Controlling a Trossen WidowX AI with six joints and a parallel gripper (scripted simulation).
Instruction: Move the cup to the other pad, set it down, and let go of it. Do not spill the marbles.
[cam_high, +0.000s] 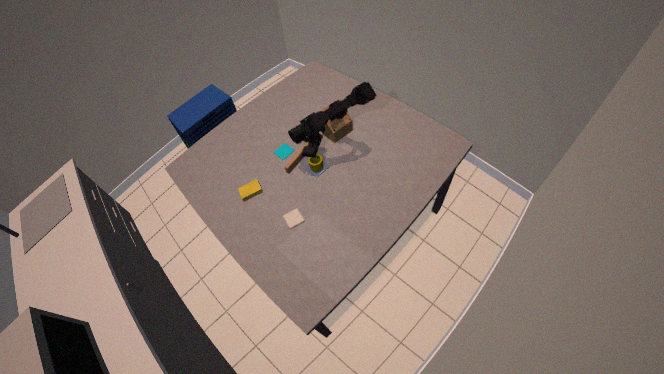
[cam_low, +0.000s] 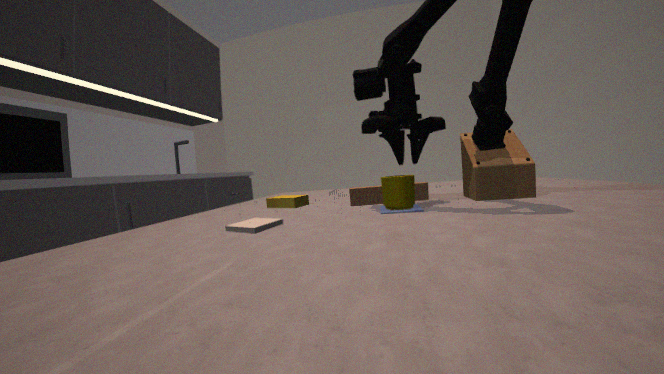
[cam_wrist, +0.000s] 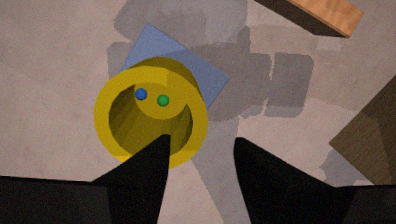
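My gripper tip is 6 cm above the yellow cup, 2 cm to the right of it and 2 cm short of it. The rest, counted from my gripper tip: blue pad (10 cm below, 2 cm ahead, 1 cm to the left); wooden bar (10 cm to the right, 8 cm below, 4 cm ahead); teal pad (21 cm to the right, 10 cm below, 6 cm ahead).
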